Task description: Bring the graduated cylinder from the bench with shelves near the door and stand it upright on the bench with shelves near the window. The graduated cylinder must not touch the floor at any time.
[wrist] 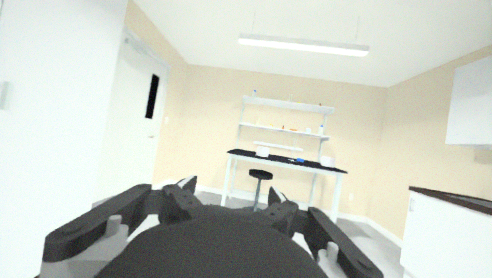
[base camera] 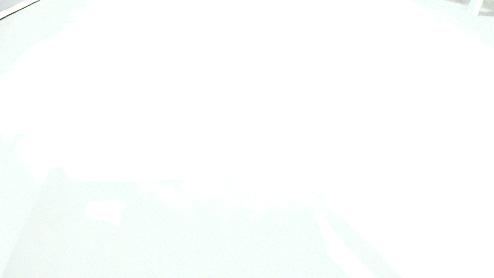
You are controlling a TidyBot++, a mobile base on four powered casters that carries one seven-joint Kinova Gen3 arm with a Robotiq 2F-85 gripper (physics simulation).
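Frame: origin at the arm's base, x up, y right, z ahead, level; centimetres.
Seen in the pictures: gripper, fingertip midpoint: (wrist: 232,189).
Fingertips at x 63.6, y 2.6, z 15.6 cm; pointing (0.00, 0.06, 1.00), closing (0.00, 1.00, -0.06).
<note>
A point is followed by its place in that frame.
The bench with shelves (wrist: 277,158) {x 51.7, y 69.4, z 175.9 cm} near the door stands across the room in the wrist view, with a black top, pale legs and two white shelves above. A faint, thin upright thing (wrist: 291,98) {x 153.4, y 91.7, z 213.1 cm} stands on the upper shelf; it is too small to tell whether it is the graduated cylinder. My gripper (wrist: 232,189) {x 63.6, y 2.6, z 15.6 cm} is open and empty, low in the wrist view, well away from the bench. The bench near the window does not show. The base camera view is almost fully washed out white.
A black-topped stool (wrist: 260,174) {x 26.3, y 48.9, z 176.2 cm} stands before the bench. A white door (wrist: 131,100) {x 95.6, y -126.3, z 173.1 cm} is at the left, beyond a large white surface (wrist: 50,125) {x 60.3, y -99.7, z 83.8 cm}. A white counter cabinet (wrist: 450,235) {x 23.2, y 175.8, z 77.9 cm} with a dark top is at the right, below a wall cabinet (wrist: 470,105) {x 132.6, y 206.6, z 90.6 cm}. White boxes and a blue item (wrist: 300,160) {x 53.2, y 107.2, z 182.0 cm} are on the bench.
</note>
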